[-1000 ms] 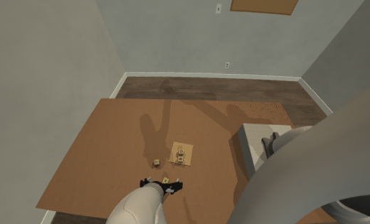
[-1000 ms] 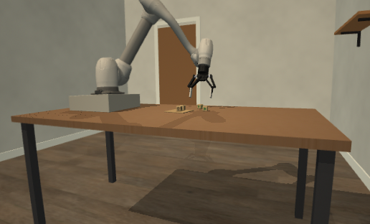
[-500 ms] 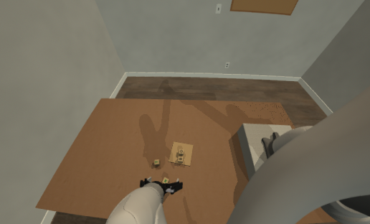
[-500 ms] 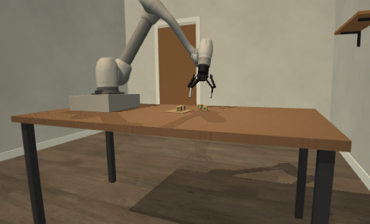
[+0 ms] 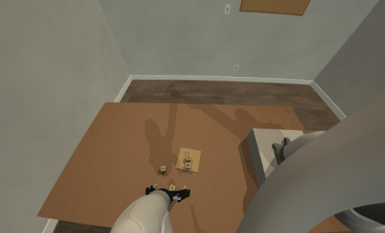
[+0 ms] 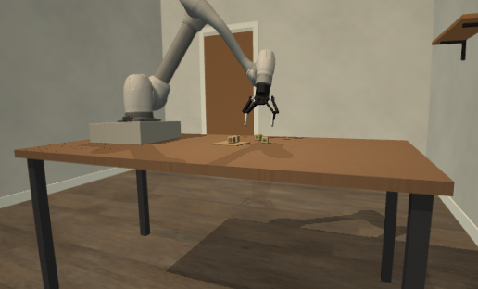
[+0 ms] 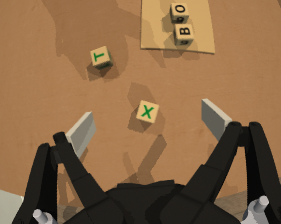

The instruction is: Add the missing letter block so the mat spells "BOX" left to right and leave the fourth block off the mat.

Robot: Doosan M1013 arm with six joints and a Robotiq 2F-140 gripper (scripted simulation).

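Now: hand 19 cm to the left of the mat, 8 cm above it and 6 cm past it.
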